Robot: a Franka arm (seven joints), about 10 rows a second.
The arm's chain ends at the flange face. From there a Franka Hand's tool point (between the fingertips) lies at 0.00 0.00 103.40 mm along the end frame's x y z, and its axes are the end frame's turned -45 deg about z.
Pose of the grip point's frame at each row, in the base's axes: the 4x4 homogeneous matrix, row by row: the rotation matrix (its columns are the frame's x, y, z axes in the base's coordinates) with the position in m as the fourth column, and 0 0 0 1 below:
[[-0.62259, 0.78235, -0.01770, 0.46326], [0.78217, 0.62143, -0.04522, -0.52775], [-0.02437, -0.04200, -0.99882, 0.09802], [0, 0, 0, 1]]
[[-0.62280, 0.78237, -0.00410, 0.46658], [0.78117, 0.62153, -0.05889, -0.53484], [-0.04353, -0.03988, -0.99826, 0.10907], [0, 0, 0, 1]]
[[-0.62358, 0.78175, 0.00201, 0.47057], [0.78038, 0.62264, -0.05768, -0.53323], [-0.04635, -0.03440, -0.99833, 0.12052], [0, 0, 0, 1]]
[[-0.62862, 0.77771, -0.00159, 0.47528], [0.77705, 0.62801, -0.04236, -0.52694], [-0.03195, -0.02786, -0.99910, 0.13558], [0, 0, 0, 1]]
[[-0.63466, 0.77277, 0.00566, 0.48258], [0.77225, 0.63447, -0.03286, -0.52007], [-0.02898, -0.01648, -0.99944, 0.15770], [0, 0, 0, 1]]
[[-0.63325, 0.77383, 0.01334, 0.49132], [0.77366, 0.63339, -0.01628, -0.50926], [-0.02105, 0.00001, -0.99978, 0.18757], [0, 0, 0, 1]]
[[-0.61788, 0.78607, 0.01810, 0.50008], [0.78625, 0.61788, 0.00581, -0.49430], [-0.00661, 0.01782, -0.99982, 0.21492], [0, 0, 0, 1]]
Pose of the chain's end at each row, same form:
[[0.11297, 0.99344, -0.01770, 0.46509], [0.99250, -0.11366, -0.04522, -0.52307], [-0.04693, -0.01247, -0.99882, 0.20130], [0, 0, 0, 1]]
[[0.11283, 0.99361, -0.00410, 0.46700], [0.99186, -0.11288, -0.05889, -0.52875], [-0.05898, 0.00258, -0.99826, 0.21229], [0, 0, 0, 1]]
[[0.11184, 0.99372, 0.00201, 0.47036], [0.99208, -0.11154, -0.05768, -0.52727], [-0.05710, 0.00845, -0.99833, 0.22375], [0, 0, 0, 1]]
[[0.10542, 0.99443, -0.00159, 0.47544], [0.99353, -0.10539, -0.04236, -0.52256], [-0.04229, 0.00289, -0.99910, 0.23889], [0, 0, 0, 1]]
[[0.09766, 0.99520, 0.00566, 0.48199], [0.99470, -0.09743, -0.03286, -0.51667], [-0.03215, 0.00884, -0.99944, 0.26104], [0, 0, 0, 1]]
[[0.09941, 0.99496, 0.01334, 0.48994], [0.99493, -0.09919, -0.01628, -0.50758], [-0.01488, 0.01489, -0.99978, 0.29095], [0, 0, 0, 1]]
[[0.11893, 0.99274, 0.01810, 0.49821], [0.99287, -0.11906, 0.00581, -0.49490], [0.00793, 0.01727, -0.99982, 0.31830], [0, 0, 0, 1]]

